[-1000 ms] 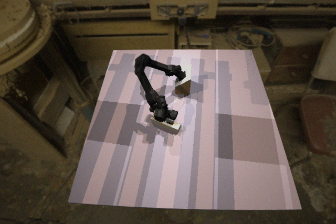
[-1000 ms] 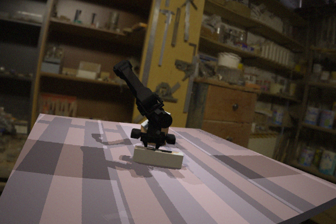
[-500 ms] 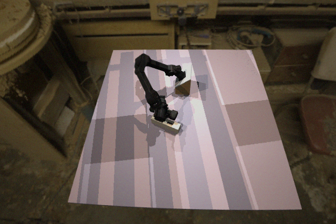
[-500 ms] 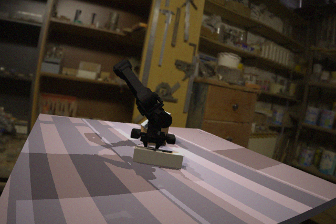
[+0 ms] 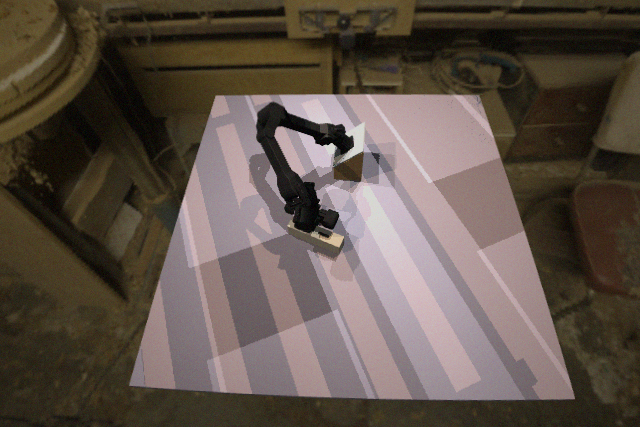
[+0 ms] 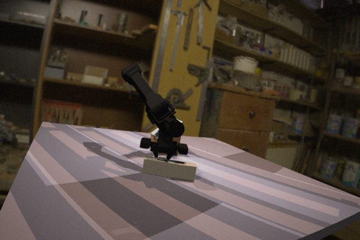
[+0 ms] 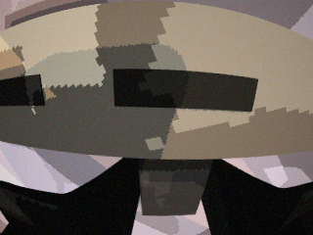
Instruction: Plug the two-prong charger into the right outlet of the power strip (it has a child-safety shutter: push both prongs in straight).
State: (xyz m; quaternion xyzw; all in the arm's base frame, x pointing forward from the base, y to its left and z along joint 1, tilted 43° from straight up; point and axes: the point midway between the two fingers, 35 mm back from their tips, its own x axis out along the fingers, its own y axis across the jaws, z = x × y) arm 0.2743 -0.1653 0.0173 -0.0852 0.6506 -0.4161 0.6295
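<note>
My gripper tip is 2 cm short of the black two-prong charger, 1 cm to the left of it and 1 cm below it.
</note>
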